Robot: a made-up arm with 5 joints. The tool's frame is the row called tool.
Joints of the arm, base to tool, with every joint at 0 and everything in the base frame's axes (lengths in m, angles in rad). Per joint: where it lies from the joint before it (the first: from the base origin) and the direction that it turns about. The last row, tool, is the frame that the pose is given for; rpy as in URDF.
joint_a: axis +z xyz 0 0 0.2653
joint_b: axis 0 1 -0.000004 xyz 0 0 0
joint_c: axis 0 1 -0.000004 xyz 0.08 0 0.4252
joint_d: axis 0 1 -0.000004 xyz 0.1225 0 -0.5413
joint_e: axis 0 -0.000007 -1 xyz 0.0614 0 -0.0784
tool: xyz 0 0 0 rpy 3.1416 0 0
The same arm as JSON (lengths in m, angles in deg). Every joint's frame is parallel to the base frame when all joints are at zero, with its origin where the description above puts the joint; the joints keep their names.
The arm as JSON. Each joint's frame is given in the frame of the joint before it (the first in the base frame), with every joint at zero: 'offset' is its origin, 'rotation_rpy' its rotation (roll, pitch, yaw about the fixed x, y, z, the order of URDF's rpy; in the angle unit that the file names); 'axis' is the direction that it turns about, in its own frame. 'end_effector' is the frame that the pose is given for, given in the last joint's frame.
{"length_unit": "m", "angle_unit": "deg", "chain": [{"id": "joint_a", "offset": [0.0, 0.0, 0.2653], "rotation_rpy": [0.0, 0.0, 0.0], "axis": "+z"}, {"id": "joint_b", "offset": [0.0, 0.0, 0.0], "rotation_rpy": [0.0, 0.0, 0.0], "axis": "+y"}, {"id": "joint_c", "offset": [0.08, 0.0, 0.4252], "rotation_rpy": [0.0, 0.0, 0.0], "axis": "+y"}, {"id": "joint_d", "offset": [0.1225, 0.0, -0.5413], "rotation_rpy": [0.0, 0.0, 0.0], "axis": "+y"}, {"id": "joint_e", "offset": [0.0614, 0.0, -0.0784], "rotation_rpy": [0.0, 0.0, 0.0], "axis": "-z"}], "end_effector": {"offset": [0.0, 0.0, 0.0], "rotation_rpy": [-180.0, 0.0, 0.0]}}
